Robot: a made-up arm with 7 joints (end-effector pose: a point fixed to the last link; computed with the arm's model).
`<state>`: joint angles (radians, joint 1 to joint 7).
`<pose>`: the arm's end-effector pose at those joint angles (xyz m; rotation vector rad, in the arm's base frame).
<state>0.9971 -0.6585 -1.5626 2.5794 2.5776 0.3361 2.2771</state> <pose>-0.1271 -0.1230 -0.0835 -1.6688 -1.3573 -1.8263</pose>
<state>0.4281 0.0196 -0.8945 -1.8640 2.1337 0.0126 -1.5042</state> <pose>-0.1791 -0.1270 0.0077 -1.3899 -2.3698 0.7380</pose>
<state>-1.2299 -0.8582 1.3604 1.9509 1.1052 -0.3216 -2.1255</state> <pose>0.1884 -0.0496 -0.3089 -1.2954 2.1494 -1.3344</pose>
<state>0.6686 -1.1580 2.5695 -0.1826 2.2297 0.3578 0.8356</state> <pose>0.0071 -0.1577 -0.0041 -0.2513 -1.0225 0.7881</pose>
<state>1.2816 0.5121 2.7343 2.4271 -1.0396 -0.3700 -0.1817</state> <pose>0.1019 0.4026 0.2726 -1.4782 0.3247 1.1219</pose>
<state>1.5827 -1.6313 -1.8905 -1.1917 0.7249 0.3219 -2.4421</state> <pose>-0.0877 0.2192 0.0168 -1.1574 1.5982 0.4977</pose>
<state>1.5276 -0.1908 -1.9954 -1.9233 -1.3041 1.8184 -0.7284</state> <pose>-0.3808 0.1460 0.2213 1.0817 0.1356 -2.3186</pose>
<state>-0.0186 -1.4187 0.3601 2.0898 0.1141 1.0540 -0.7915</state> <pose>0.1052 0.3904 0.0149 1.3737 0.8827 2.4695</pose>
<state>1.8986 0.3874 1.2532 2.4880 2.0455 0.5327 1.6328</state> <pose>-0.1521 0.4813 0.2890 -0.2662 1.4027 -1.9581</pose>
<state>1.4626 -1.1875 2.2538 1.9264 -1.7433 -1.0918 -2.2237</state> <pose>-0.2714 0.3875 -0.0371 0.0107 -1.6424 -1.2766</pose>
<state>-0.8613 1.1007 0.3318 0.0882 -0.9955 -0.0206 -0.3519</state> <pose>0.4396 -0.1974 0.2081 -1.7136 1.2407 -0.0760</pose>
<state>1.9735 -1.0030 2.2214 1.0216 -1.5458 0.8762 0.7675</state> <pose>-0.1305 0.4382 0.0605 -2.7399 0.6367 -0.8295</pose>
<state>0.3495 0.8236 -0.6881 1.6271 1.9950 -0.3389 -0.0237</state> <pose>-0.2235 -0.1364 0.2790 -0.8235 -1.6325 -1.5156</pose>
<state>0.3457 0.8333 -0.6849 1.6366 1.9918 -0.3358 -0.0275</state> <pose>-0.2223 -0.1360 0.2827 -0.8227 -1.6177 -1.5126</pose>
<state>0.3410 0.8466 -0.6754 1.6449 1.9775 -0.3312 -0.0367</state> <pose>-0.2209 -0.1361 0.2899 -0.8218 -1.5884 -1.5044</pose>
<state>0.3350 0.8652 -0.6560 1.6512 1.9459 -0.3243 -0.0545</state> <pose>-0.2186 -0.1370 0.3026 -0.8204 -1.5360 -1.4894</pose>
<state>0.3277 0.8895 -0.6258 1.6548 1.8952 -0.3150 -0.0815</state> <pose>-0.2150 -0.1388 0.3208 -0.8187 -1.4581 -1.4690</pose>
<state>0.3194 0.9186 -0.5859 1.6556 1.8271 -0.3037 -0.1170</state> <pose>-0.2090 -0.1415 0.3434 -0.8163 -1.3564 -1.4475</pose>
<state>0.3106 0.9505 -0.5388 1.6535 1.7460 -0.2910 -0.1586</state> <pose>-0.2005 -0.1450 0.3682 -0.8131 -1.2362 -1.4295</pose>
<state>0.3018 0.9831 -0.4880 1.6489 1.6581 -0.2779 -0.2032</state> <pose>-0.1897 -0.1492 0.3926 -0.8093 -1.1063 -1.4185</pose>
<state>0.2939 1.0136 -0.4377 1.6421 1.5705 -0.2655 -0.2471</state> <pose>-0.1779 -0.1538 0.4143 -0.8050 -0.9772 -1.4154</pose>
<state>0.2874 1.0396 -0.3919 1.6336 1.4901 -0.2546 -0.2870</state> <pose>-0.1664 -0.1587 0.4318 -0.8003 -0.8594 -1.4187</pose>
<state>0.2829 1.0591 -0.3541 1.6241 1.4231 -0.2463 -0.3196</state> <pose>-0.1569 -0.1631 0.4446 -0.7962 -0.7625 -1.4254</pose>
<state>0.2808 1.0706 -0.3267 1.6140 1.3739 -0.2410 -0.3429</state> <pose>-0.1502 -0.1668 0.4527 -0.7932 -0.6933 -1.4320</pose>
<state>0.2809 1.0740 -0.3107 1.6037 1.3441 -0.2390 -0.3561</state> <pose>-0.1466 -0.1693 0.4567 -0.7917 -0.6546 -1.4355</pose>
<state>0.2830 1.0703 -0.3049 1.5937 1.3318 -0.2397 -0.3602</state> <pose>-0.1460 -0.1707 0.4576 -0.7919 -0.6430 -1.4353</pose>
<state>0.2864 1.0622 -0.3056 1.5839 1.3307 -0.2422 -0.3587</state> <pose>-0.1471 -0.1713 0.4565 -0.7931 -0.6489 -1.4328</pose>
